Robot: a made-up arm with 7 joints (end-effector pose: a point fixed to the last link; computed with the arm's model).
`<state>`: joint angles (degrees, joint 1 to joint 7).
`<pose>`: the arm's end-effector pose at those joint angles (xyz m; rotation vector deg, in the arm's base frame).
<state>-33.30 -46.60 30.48 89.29 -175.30 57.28 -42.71</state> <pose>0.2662 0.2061 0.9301 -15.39 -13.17 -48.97</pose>
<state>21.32 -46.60 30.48 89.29 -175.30 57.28 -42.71</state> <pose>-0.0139 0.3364 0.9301 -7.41 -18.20 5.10</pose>
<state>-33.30 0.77 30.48 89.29 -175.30 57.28 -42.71</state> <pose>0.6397 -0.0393 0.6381 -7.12 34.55 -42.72</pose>
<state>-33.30 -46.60 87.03 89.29 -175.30 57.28 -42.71</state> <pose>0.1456 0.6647 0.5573 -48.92 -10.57 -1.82</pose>
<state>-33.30 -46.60 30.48 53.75 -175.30 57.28 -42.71</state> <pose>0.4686 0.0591 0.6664 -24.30 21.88 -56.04</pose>
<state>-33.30 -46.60 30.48 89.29 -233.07 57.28 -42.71</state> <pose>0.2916 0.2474 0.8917 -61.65 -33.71 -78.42</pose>
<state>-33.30 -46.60 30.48 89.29 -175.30 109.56 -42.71</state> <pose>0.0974 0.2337 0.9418 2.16 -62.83 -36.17</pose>
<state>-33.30 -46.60 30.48 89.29 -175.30 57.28 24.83</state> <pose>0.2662 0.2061 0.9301 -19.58 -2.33 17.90</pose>
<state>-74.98 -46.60 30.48 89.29 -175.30 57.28 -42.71</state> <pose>0.3358 -0.0231 0.9301 -20.58 -7.37 -90.17</pose>
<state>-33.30 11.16 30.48 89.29 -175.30 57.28 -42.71</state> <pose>0.6869 -0.0702 0.5318 -5.12 44.87 -40.61</pose>
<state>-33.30 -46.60 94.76 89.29 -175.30 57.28 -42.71</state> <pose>0.0960 0.6965 0.4949 -53.05 -10.06 4.92</pose>
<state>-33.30 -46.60 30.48 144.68 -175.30 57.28 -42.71</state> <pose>-0.2698 0.3342 0.9824 0.40 -65.55 -31.56</pose>
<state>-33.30 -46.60 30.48 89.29 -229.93 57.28 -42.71</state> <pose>0.2896 0.2465 0.8944 -59.05 -32.59 -76.95</pose>
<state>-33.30 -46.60 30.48 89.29 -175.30 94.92 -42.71</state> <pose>0.1454 0.2309 0.9538 -2.97 -49.17 -40.47</pose>
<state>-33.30 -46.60 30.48 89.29 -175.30 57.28 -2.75</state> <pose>0.2662 0.2061 0.9301 -18.41 -6.91 -9.41</pose>
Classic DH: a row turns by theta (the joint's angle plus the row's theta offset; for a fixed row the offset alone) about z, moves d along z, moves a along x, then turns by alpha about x. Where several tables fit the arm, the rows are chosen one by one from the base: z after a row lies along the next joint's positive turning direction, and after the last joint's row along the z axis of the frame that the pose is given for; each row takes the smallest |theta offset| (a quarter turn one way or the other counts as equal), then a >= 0, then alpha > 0; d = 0 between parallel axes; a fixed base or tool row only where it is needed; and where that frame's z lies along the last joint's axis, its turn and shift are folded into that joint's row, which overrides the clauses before.
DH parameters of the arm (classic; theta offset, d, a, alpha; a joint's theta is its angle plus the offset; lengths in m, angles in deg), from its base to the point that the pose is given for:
joint 1: 0 0.2747 0 -90
joint 2: 0 0 0 90
joint 3: 0 0.2255 0.0591 90
joint 4: 0 0 0.0887 90
joint 5: 0 0.3919 0 90
joint 6: 0 0 0.12 -90
joint 7: 0 0.1532 0 0

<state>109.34 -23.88 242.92 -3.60 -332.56 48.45 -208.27</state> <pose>0.0325 0.1446 -0.0637 -0.02 -115.17 -54.62</pose>
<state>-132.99 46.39 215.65 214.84 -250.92 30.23 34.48</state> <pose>-0.2889 -0.6309 0.5399 46.54 -88.17 26.60</pose>
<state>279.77 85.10 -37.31 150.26 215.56 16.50 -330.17</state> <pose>-0.0278 -0.7750 0.0616 85.61 45.91 -54.72</pose>
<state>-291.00 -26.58 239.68 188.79 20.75 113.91 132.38</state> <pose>-0.0073 -0.3026 0.8849 0.15 110.92 -31.39</pose>
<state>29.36 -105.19 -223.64 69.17 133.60 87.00 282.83</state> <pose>-0.2350 0.2645 -0.2809 -35.88 -163.88 46.83</pose>
